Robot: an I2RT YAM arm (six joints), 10 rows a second.
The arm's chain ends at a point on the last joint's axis. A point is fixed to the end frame.
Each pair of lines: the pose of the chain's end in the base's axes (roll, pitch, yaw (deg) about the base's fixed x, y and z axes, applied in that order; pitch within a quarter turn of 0, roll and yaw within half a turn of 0; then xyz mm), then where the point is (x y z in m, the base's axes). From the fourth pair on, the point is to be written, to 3 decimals.
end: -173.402 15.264 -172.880 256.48 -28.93 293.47
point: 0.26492 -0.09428 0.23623
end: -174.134 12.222 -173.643 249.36 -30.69 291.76
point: 0.25401 -0.09575 0.23377
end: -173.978 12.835 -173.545 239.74 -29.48 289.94
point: 0.24510 -0.09462 0.23210
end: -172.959 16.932 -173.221 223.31 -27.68 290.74
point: 0.233 -0.093 0.234
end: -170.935 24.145 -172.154 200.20 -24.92 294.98
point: 0.217 -0.091 0.241
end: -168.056 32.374 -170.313 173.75 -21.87 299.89
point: 0.199 -0.089 0.251
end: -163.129 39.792 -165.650 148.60 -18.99 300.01
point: 0.183 -0.087 0.258
